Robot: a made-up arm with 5 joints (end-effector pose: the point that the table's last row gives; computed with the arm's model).
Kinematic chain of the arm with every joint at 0, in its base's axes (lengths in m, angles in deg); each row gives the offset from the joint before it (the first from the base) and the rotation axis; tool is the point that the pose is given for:
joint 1: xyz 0 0 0.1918 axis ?
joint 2: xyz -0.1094 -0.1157 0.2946 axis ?
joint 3: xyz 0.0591 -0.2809 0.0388 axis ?
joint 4: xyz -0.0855 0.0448 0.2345 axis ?
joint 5: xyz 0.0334 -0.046 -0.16 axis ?
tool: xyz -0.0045 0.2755 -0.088
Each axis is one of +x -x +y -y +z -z.
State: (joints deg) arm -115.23 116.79 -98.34 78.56 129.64
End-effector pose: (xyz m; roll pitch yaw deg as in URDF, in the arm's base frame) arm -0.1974 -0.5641 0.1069 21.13 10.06 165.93
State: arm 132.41 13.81 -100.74 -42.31 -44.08
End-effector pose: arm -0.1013 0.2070 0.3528 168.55 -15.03 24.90
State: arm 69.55 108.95 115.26 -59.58 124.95
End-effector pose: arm 0.1947 -0.0145 0.5381 44.29 4.75 154.84
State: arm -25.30 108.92 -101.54 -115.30 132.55
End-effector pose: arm -0.1032 -0.6212 0.4656 167.72 -6.52 -10.62
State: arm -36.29 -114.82 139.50 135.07 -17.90
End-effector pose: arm -0.8073 -0.0339 0.4659 63.44 -3.52 96.85
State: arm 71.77 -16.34 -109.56 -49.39 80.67
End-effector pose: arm -0.5373 0.2725 0.6440 97.93 -64.88 -4.14
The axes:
joint 1: -x
joint 2: +z
joint 3: +x
joint 4: -y
joint 5: -x

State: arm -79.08 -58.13 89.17 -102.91 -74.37
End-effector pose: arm -0.4811 -0.5610 -0.1091 -121.39 -43.54 11.72
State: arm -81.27 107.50 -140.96 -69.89 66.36
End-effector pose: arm 0.2790 -0.3392 -0.2127 -56.53 -37.63 -54.43
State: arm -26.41 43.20 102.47 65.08 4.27
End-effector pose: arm 0.3880 -0.5284 0.5571 117.13 19.52 -14.29
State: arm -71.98 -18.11 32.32 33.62 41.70
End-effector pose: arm 0.0696 -0.4084 0.0204 49.60 21.65 -41.19
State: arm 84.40 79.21 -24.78 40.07 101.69
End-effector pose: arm 0.3687 0.3411 0.1662 -119.93 47.85 100.45
